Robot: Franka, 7 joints.
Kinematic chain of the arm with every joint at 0, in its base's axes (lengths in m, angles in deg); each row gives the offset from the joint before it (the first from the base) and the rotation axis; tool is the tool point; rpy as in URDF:
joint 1: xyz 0 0 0.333 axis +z
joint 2: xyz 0 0 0 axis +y
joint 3: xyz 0 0 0.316 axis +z
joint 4: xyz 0.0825 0 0 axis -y
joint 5: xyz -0.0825 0 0.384 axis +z
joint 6: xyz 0 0 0 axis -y
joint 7: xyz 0.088 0 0 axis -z
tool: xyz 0 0 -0.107 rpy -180 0 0
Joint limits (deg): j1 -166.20..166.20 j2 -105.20..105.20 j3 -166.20..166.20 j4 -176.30..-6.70 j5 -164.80..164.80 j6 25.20..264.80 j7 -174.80..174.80
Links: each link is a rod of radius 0.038 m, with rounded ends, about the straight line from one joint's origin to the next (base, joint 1, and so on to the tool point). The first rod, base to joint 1, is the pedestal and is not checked.
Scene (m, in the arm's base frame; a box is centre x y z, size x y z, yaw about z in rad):
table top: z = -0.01
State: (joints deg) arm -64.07 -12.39 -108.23 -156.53 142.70 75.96 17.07
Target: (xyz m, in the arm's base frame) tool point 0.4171 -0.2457 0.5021
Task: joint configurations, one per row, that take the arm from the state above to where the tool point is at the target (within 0.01 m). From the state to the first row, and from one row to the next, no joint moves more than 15 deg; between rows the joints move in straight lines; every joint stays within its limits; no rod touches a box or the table.
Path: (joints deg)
1: -51.15 -11.77 -94.69 -153.12 140.91 74.92 17.07
2: -38.23 -11.16 -81.14 -149.71 139.12 73.87 17.07
3: -25.31 -10.54 -67.60 -146.30 137.34 72.83 17.07
4: -12.38 -9.92 -54.06 -142.89 135.55 71.78 17.07
5: 0.54 -9.30 -40.51 -139.48 133.76 70.74 17.07

